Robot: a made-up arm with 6 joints.
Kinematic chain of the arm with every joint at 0, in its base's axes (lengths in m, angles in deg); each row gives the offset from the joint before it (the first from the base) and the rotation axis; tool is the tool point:
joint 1: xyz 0 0 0.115 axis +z
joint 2: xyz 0 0.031 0 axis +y
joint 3: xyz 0 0 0.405 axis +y
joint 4: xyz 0 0 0.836 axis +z
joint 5: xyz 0 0 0 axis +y
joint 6: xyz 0 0 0.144 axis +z
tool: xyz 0 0 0
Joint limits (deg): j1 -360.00..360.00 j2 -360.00..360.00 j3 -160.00..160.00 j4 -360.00..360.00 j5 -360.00..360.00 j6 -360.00..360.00
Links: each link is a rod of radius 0.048 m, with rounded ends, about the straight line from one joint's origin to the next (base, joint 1, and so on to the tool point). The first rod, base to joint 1, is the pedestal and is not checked.
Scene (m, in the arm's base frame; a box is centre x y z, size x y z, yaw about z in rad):
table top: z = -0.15
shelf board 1: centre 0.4 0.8 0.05 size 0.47 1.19 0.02 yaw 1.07
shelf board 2: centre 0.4 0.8 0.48 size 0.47 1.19 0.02 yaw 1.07
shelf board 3: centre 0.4 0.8 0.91 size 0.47 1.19 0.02 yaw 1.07
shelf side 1: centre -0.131 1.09 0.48 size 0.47 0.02 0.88 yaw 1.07
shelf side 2: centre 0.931 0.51 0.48 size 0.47 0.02 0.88 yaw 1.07
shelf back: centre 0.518 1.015 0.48 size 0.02 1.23 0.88 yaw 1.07
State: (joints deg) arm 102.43 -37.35 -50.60 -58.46 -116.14 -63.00
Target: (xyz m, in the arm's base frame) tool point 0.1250 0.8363 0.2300
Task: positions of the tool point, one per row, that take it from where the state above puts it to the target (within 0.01 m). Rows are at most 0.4 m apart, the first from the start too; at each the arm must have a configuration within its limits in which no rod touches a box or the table.
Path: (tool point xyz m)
1: 0.3410 -0.9735 0.5991
2: 0.5474 -0.8096 0.8016
3: 0.6507 -0.5688 0.9899
4: 0.6223 -0.3074 1.1458
5: 0.2398 -0.2608 1.2479
6: -0.0787 -0.0653 1.2136
7: -0.2563 0.2044 1.0534
8: -0.2730 0.4469 0.8019
9: -0.1700 0.5774 0.5095
10: -0.0268 0.5589 0.2300
11: 0.0361 0.7032 0.2511
12: 0.1250 0.8363 0.2300

